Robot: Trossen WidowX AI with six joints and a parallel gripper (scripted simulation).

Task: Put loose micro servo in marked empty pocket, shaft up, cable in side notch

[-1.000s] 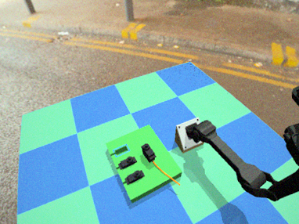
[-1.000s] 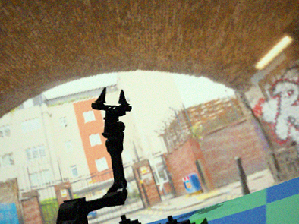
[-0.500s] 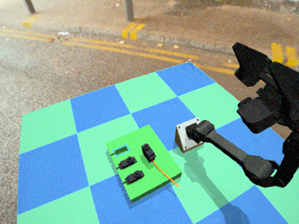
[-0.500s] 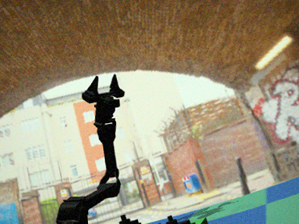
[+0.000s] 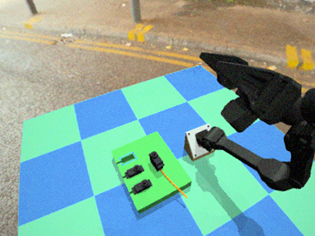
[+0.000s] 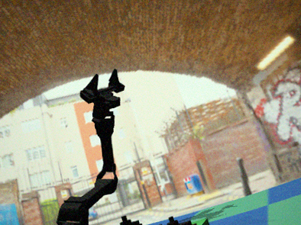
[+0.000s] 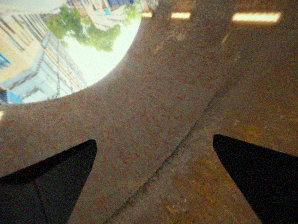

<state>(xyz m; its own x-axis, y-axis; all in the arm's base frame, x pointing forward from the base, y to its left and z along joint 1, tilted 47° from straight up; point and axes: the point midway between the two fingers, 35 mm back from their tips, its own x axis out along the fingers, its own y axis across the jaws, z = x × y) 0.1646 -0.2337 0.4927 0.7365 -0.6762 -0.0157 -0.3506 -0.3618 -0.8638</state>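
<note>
Right now my gripper tip is 58 cm above the green deck, 19 cm to the left of it and 3 cm short of it.
</note>
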